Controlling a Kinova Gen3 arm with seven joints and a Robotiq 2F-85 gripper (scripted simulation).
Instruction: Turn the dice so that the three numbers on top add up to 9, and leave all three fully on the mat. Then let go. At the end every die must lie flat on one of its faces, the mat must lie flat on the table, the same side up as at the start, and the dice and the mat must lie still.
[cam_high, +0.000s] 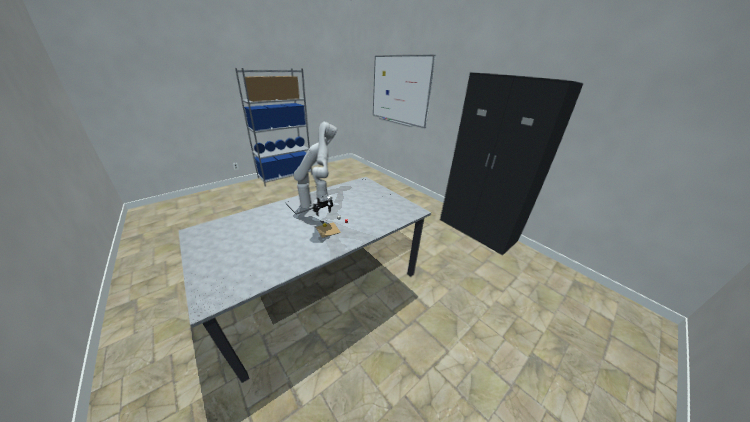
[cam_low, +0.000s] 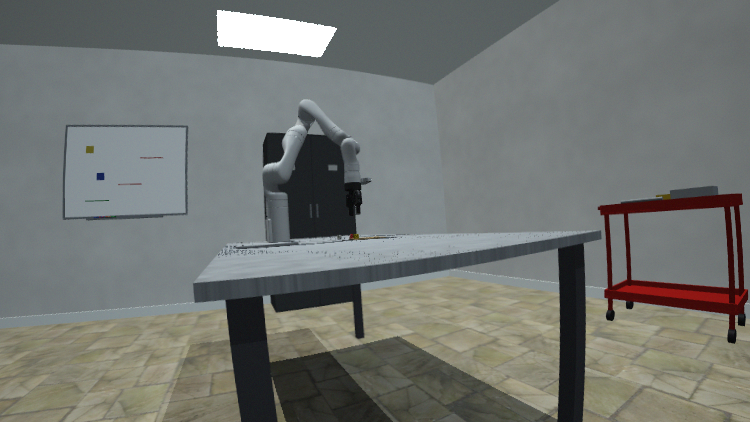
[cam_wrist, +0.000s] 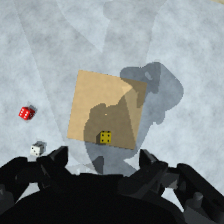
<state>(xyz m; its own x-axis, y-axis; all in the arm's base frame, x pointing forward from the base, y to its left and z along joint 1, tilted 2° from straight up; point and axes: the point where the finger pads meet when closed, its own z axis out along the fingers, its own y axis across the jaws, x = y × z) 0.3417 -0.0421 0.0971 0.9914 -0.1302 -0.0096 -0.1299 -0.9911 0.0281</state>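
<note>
The red die lies 60 mm ahead of my hand, 160 mm to the left of it and 100 mm below it. Round my hand: tan mat (50 mm ahead, 10 mm to the right, 110 mm below); then yellow die (100 mm below); then white die (20 mm behind, 140 mm to the left, 100 mm below).
</note>
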